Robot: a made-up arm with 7 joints.
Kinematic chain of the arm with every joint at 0, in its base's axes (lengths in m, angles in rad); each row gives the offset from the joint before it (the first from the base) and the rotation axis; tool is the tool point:
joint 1: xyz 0 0.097 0 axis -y
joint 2: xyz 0 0.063 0 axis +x
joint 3: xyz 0 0 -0.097 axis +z
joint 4: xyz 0 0 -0.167 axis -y
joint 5: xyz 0 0 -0.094 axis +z
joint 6: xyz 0 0 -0.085 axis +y
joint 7: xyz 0 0 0 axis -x
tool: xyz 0 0 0
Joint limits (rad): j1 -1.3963..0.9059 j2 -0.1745..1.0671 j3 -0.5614..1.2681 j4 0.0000..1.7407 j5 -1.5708..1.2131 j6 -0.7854..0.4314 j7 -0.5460..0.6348
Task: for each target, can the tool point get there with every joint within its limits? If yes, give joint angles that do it. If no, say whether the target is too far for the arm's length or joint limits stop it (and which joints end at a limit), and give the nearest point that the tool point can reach.
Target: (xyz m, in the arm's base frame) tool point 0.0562 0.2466 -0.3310
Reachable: yes | joints -0.3104 0.0117 0.4932 1.3742 0.7414 -0.2374 0.1793
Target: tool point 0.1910 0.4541 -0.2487
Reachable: yes | joints 0.4483 0.6311 0.7196 0.4980 0.1666 -0.4943 0.2064
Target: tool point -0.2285 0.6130 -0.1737
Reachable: no: too far | nearest point -0.1888 0.5342 -0.1435 | short by 0.093 m
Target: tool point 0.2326 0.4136 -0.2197
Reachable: yes | joints 0.4041 0.6476 0.1952 0.8128 0.5445 -0.1150 0.0112
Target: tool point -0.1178 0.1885 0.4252
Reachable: no: joint limits stop it (at a limit: joint 1, joint 2, joint 4) | nearest point 0.0625 0.4310 0.0918 | short by 0.450 m
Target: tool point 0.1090 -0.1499 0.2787
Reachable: no: joint limits stop it (at a limit: joint 1, joint 2, joint 3, joint 4) | nearest point 0.2605 0.0269 -0.0144 | short by 0.374 m
